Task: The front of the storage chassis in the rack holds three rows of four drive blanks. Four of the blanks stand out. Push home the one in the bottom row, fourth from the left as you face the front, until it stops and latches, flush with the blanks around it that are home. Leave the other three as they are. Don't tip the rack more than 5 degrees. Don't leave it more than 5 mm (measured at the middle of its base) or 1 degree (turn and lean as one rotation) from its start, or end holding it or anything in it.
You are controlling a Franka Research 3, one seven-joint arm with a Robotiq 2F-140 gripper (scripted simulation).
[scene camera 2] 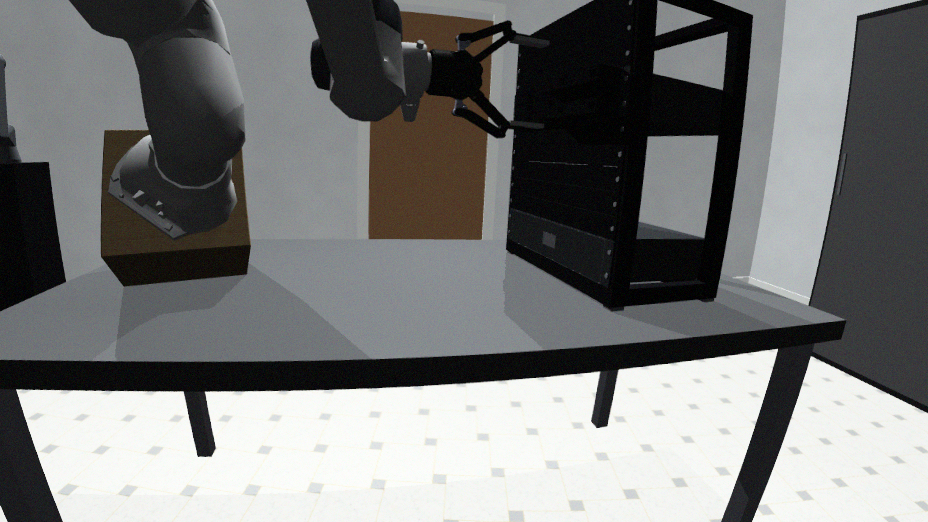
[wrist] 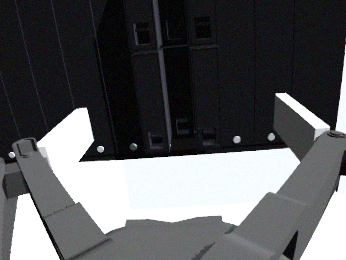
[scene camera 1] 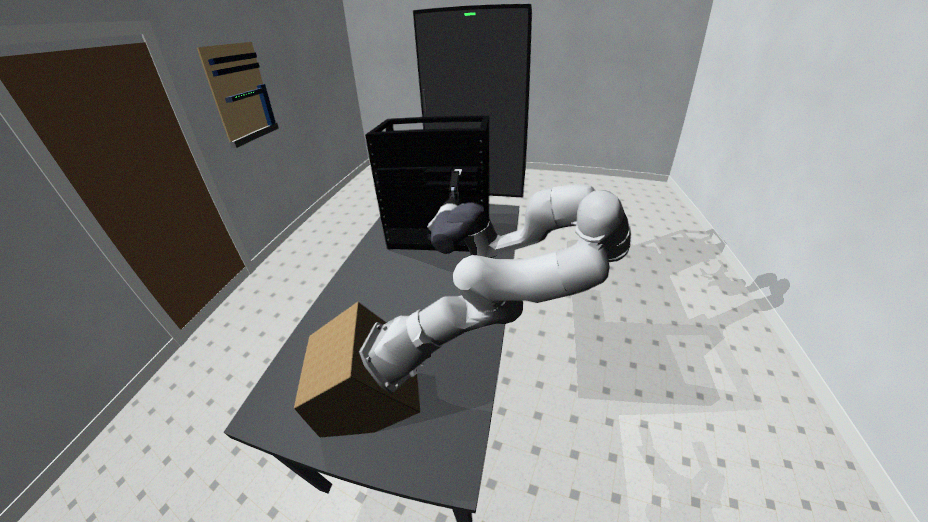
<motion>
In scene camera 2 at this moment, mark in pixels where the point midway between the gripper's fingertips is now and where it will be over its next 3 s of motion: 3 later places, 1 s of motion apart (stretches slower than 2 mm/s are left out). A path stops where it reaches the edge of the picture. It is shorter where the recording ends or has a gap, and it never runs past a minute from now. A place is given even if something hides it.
My gripper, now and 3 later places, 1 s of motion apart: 543, 85; 556, 98; 576, 106; 577, 106
</motion>
